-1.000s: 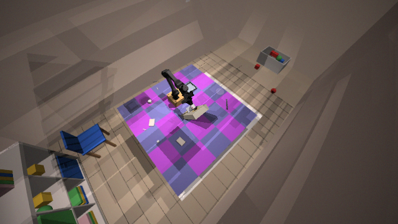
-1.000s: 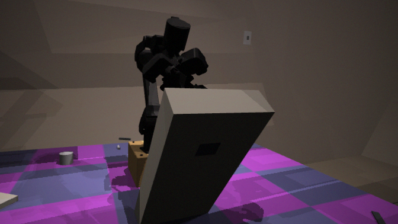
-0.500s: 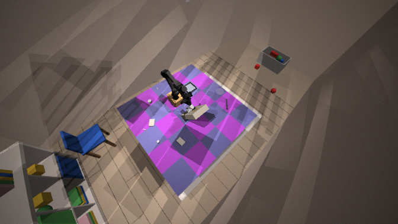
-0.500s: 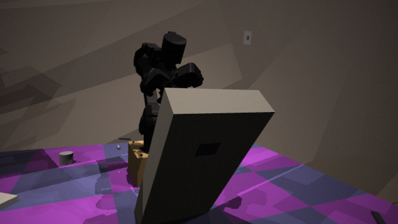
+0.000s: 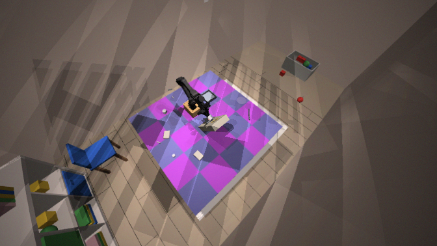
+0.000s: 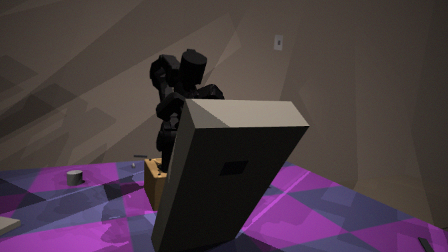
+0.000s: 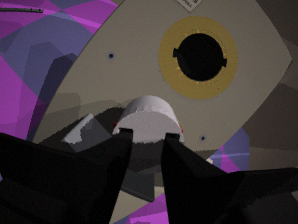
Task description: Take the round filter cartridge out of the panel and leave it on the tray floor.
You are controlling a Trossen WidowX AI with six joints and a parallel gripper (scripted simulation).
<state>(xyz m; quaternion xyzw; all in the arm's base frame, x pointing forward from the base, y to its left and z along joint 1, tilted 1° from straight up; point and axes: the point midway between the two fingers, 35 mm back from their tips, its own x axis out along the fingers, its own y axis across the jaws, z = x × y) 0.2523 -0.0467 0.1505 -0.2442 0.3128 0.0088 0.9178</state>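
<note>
Right now the round grey filter cartridge is 10 mm ahead of my gripper tip and 10 mm below it. From my gripper tip the other things lie so: tan service panel (50 mm ahead, 10 mm to the right, 50 mm below); then grey tray (300 mm behind, 340 mm to the left, 220 mm below).
</note>
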